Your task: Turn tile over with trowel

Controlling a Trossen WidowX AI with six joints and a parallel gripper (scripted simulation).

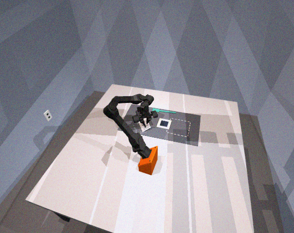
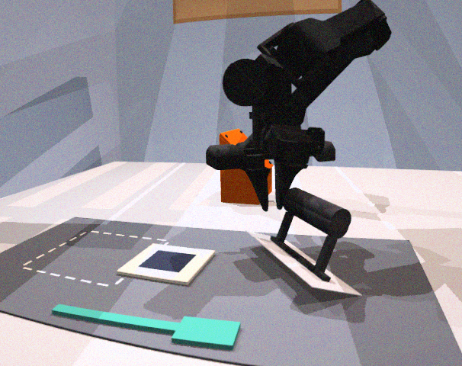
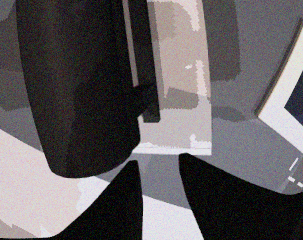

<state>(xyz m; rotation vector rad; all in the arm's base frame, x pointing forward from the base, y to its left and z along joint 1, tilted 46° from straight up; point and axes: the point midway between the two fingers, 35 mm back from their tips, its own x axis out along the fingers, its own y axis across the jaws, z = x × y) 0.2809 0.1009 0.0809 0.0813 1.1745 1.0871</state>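
Now: the trowel 4 cm to the left of my gripper tip, 4 cm ahead of it and 2 cm below it. Round my gripper tip: grey mat: 12 cm ahead, 9 cm to the right, 8 cm below; then green paddle: 25 cm ahead, 6 cm below, 5 cm to the right; then tile: 12 cm to the right, 11 cm ahead, 6 cm below.
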